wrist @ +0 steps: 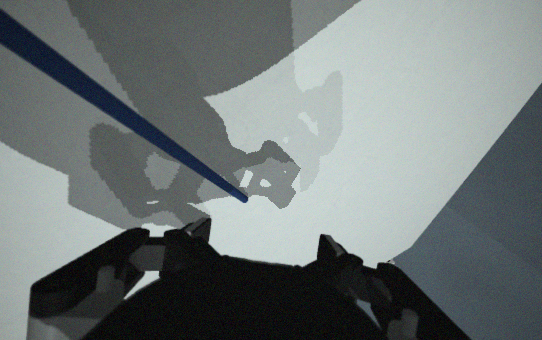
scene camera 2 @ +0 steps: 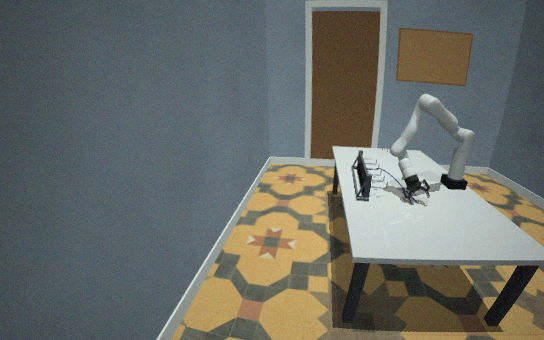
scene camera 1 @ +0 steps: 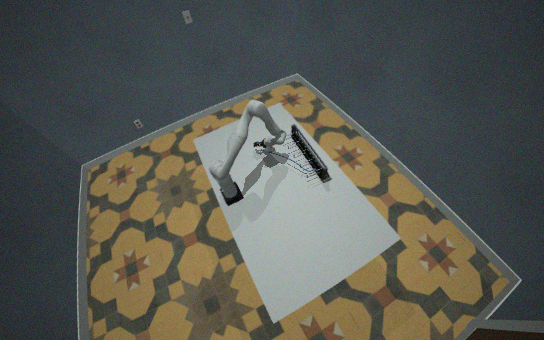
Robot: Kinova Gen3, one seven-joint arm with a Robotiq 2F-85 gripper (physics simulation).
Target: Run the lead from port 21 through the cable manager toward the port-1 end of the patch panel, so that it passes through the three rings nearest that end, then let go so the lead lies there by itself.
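The blue lead (scene camera 1: 296, 160) (scene camera 2: 393, 175) (wrist: 125, 120) runs from the patch panel (scene camera 1: 310, 153) (scene camera 2: 364, 176) out over the table towards my gripper. In the wrist view its free end shows near the middle, beyond the gap between the fingertips and not between them. My gripper (scene camera 1: 258, 147) (scene camera 2: 418, 192) (wrist: 264, 238) is open and empty, low over the table on the robot's side of the panel. The cable manager's thin rings (scene camera 2: 378, 177) stick out from the panel's front. Port numbers, and which rings the lead passes, are too small to tell.
The white table (scene camera 1: 320, 240) (scene camera 2: 430, 235) (wrist: 400, 125) carries the panel and the robot's black base (scene camera 1: 232, 194) (scene camera 2: 454, 182). The panel stands near the long edge opposite the base. Shadows of the arm and gripper lie on the table top around the lead's free end.
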